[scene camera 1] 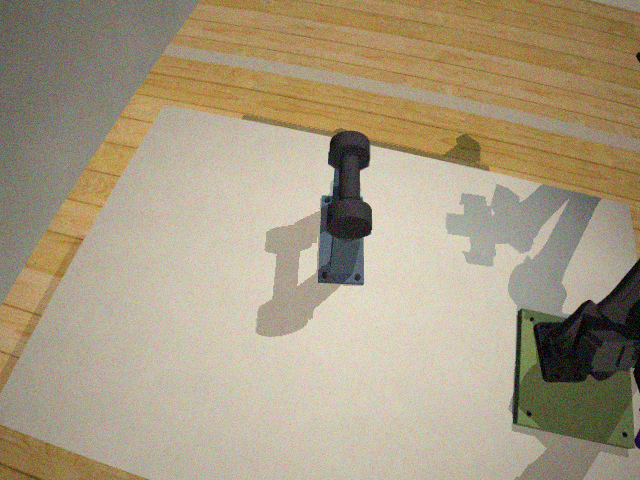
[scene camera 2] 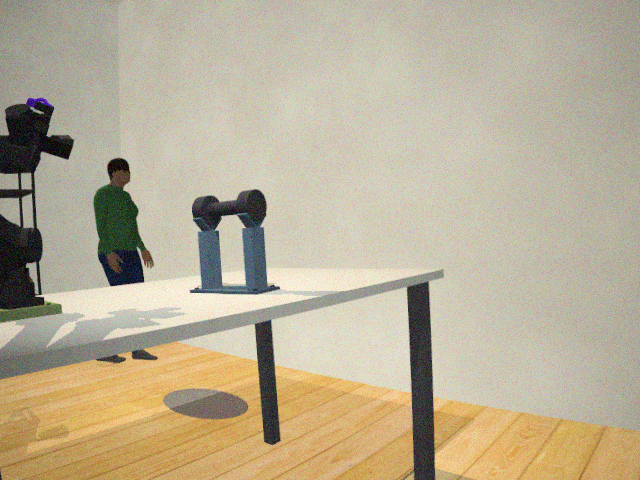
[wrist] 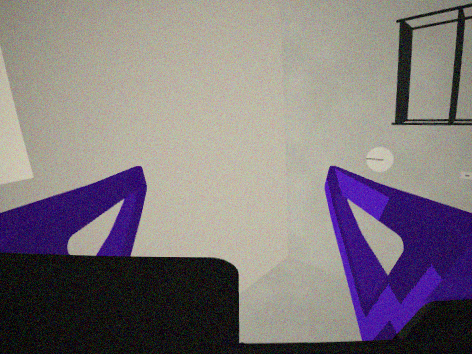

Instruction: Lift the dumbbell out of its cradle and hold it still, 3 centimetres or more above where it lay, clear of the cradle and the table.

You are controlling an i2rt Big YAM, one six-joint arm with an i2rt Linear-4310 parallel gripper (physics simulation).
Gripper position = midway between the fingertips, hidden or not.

Note:
I see my gripper (wrist: 235, 176) and a black dumbbell (scene camera 2: 253, 202).
The wrist view misses the black dumbbell: it is out of frame.

